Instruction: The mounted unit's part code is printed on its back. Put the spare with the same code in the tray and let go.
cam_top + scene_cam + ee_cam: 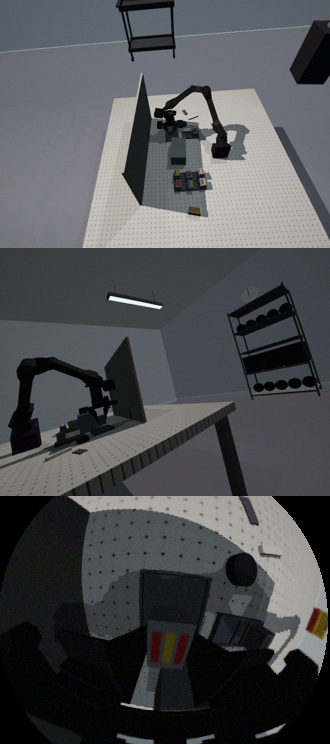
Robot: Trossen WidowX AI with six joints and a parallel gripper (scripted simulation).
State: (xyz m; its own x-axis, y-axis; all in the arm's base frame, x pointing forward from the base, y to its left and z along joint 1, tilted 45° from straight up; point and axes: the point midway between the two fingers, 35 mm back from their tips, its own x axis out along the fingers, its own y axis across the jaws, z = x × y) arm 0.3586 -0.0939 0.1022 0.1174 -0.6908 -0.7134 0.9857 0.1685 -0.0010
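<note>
Right now my gripper tip is 4 cm above the dark square tray and 1 cm past it. From my gripper tip the other things lie so: thin rod 18 cm to the right, 17 cm behind, 4 cm below; tall black panel 19 cm to the left, 18 cm above, 16 cm ahead; grey mounted unit 18 cm to the left, 7 cm behind, 1 cm above.
</note>
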